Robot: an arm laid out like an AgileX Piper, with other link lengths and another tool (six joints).
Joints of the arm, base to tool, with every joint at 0 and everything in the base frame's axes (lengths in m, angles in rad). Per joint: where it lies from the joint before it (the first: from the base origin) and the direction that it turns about. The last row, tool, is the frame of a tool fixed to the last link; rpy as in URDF.
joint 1: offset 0 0 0.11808 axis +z
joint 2: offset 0 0 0 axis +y
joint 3: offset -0.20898 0 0.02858 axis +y
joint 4: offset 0.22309 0 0.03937 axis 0.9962 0 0.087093
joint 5: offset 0 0 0 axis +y
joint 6: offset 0.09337 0 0.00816 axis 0.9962 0 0.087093
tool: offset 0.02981 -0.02 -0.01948 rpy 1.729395 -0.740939 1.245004
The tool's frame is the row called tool.
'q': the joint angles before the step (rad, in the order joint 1, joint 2, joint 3, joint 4, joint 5, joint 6). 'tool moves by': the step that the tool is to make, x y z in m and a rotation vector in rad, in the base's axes. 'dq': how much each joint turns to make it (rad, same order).
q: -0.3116, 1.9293, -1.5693, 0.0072, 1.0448, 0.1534
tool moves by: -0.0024, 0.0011, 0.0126, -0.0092, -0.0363, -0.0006
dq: 0.0001, -0.0457, 0.0102, 0.0024, -0.0019, 0.0000
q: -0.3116, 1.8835, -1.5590, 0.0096, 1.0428, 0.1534
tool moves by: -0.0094, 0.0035, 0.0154, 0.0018, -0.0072, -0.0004
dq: -0.0001, -0.0627, 0.0180, 0.0040, 0.0383, -0.0001
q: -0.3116, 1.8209, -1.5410, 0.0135, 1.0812, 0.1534
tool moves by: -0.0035, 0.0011, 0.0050, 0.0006, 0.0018, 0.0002
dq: -0.0001, -0.0193, 0.0036, 0.0000, 0.0175, -0.0001
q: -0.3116, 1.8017, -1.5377, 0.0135, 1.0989, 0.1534
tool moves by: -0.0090, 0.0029, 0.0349, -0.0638, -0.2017, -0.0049
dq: -0.0001, -0.1779, 0.0920, 0.0000, -0.1257, 0.0034
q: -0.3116, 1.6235, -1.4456, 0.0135, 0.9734, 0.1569
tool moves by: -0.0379, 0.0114, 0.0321, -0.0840, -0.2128, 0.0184
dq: -0.0002, -0.3098, 0.2297, 0.0001, -0.1480, -0.0252
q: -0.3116, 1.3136, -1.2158, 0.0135, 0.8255, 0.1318
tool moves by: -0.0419, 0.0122, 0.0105, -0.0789, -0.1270, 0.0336
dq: 0.0003, -0.2820, 0.2156, -0.0004, -0.0782, -0.0496
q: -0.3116, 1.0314, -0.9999, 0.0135, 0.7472, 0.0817
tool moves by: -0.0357, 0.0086, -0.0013, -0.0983, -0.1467, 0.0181
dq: -0.0003, -0.2758, 0.2176, -0.0191, -0.1115, -0.0359
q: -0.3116, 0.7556, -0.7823, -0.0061, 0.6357, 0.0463
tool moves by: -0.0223, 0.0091, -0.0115, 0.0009, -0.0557, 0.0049
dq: -0.0008, -0.1726, 0.1321, 0.0230, -0.0122, -0.0056
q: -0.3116, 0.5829, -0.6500, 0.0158, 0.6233, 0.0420
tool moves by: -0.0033, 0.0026, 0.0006, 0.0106, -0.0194, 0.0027
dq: -0.0001, -0.0297, 0.0108, 0.0164, 0.0037, -0.0002
